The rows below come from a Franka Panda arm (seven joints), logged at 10 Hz.
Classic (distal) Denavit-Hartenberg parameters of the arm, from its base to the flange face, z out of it. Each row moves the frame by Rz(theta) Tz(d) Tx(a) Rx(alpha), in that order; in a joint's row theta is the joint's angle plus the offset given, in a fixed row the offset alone. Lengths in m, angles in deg.
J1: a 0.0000, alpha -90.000, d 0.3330, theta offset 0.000
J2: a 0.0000, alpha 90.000, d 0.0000, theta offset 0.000
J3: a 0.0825, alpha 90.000, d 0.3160, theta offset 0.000
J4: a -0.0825, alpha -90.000, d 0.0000, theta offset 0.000
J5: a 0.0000, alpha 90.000, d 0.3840, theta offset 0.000
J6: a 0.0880, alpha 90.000, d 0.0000, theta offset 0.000
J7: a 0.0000, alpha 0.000, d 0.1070, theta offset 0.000
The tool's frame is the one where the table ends.
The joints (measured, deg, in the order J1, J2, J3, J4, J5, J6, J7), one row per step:
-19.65 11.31 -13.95 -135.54 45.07 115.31 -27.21
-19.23 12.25 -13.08 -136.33 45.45 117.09 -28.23
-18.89 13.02 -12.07 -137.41 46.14 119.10 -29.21
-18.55 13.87 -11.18 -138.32 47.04 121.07 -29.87
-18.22 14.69 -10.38 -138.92 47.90 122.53 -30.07
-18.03 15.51 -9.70 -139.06 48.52 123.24 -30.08
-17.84 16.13 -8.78 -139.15 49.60 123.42 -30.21
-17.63 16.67 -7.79 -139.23 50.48 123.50 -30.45
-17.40 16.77 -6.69 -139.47 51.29 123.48 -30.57
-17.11 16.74 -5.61 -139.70 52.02 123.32 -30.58
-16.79 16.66 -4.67 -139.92 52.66 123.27 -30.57
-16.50 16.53 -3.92 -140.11 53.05 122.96 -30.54
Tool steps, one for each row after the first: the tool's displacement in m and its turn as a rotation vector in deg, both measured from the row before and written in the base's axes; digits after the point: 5 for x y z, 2 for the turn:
-0.00012 0.00873 -0.01162 -0.60 0.18 1.05
-0.00152 0.00968 -0.01154 -0.56 0.14 0.75
-0.00150 0.00839 -0.01096 -0.53 0.27 0.25
-0.00061 0.00772 -0.00906 -0.27 0.47 0.02
0.00067 0.00600 -0.00685 0.07 0.49 0.08
0.00204 0.00881 -0.00507 0.69 0.21 0.14
0.00217 0.00963 -0.00444 0.70 0.13 0.51
0.00227 0.01098 -0.00183 0.74 -0.02 0.63
0.00238 0.01144 -0.00076 0.79 0.00 0.70
0.00207 0.01027 -0.00030 0.59 -0.04 0.64
0.00134 0.00903 0.00022 0.66 0.05 0.72

